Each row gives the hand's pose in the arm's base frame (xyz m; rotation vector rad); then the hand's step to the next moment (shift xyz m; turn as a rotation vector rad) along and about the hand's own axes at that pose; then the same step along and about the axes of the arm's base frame.
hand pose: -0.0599 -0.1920 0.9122 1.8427 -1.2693 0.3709
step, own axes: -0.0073 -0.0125 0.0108 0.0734 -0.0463 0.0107
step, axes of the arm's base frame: 0.0054 -0.0022 -0.0171 0.0705 -0.0480 0.0192
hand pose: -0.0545 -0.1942 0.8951 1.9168 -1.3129 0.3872
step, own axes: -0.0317 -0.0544 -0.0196 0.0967 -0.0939 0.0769
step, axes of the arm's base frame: 0.0383 0.0448 -0.0296 0.1118 -0.1034 -0.0300
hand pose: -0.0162 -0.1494 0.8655 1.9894 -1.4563 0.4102
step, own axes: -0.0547 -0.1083 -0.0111 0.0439 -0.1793 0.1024
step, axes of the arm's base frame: 0.0838 0.0680 -0.0566 0.1707 -0.0648 -0.1060
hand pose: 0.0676 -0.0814 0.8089 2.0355 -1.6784 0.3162
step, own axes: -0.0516 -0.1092 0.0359 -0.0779 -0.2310 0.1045
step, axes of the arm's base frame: 0.0898 0.0408 -0.0783 0.1935 0.0453 -0.1757
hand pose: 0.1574 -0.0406 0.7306 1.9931 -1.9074 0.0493
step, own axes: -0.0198 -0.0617 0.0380 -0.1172 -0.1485 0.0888
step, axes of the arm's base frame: 0.0494 0.0082 -0.0560 0.1141 0.0870 -0.1520
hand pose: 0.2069 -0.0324 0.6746 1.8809 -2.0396 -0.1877
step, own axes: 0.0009 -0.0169 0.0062 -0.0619 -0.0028 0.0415
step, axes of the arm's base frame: 0.0136 -0.0036 -0.0112 -0.0087 0.0547 -0.0500
